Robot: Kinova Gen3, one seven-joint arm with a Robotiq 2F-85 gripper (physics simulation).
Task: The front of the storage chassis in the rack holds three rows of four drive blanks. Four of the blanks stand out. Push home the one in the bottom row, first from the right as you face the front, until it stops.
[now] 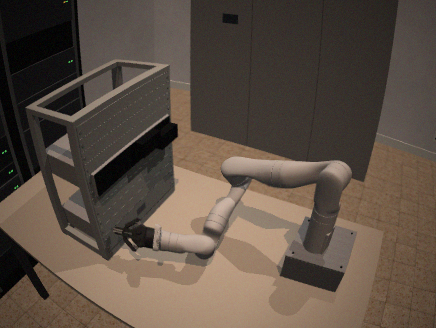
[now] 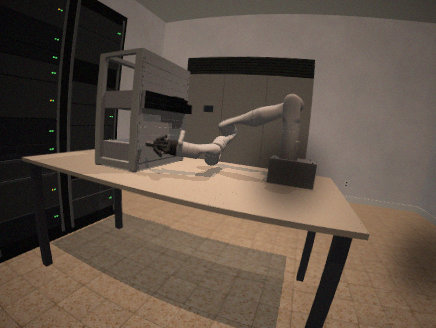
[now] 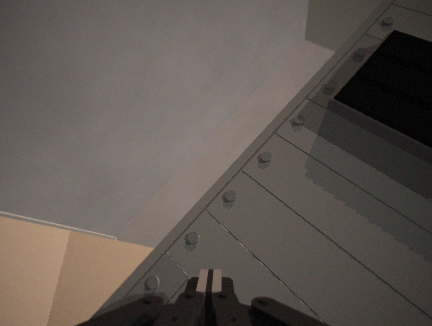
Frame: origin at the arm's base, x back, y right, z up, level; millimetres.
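Seen in the pictures: gripper, between the fingertips: [image 1: 113, 229] [image 2: 146, 142] [image 3: 211, 284]; arm's base, origin of its link: [image 1: 315, 244] [image 2: 287, 158].
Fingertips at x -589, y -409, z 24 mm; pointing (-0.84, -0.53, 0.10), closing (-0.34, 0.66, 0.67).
Offsets run from my fingertips to a thing's middle. "spot": to the spot under its first point. Level surfaces: height alone.
The storage chassis front [image 1: 120, 164] [image 2: 162, 101] [image 3: 395, 90] is a black band across the middle of the grey rack @(dx -194, dy +162, dz +154 mm) [image 1: 74, 150] [image 2: 135, 120]. Dark blocks @(dx -97, dy +349, dz +210 mm) [image 1: 169, 133] stand out towards its right end. The rows are too dark to separate the blanks, and I cannot make out the bottom-row blank first from the right. My gripper [image 1: 118, 230] [image 2: 149, 144] [image 3: 211, 284] is shut and empty. Its tips point at the grey lower panels near the rack's left edge, well below the chassis. I cannot tell whether they touch.
The rack stands on the table @(dz -143 mm) [image 1: 200, 295] [image 2: 240, 202], with the arm's grey base block [image 1: 314, 267] [image 2: 291, 172] opposite. Screw heads @(spot: dx -11, dy -39, dz +53 mm) [image 3: 229, 196] line the panel edge. A small dark rectangle @(spot: dx -59, dy +194, dz -48 mm) [image 1: 141, 206] shows on the lower panels. Dark server cabinets [image 2: 30, 100] stand behind the rack.
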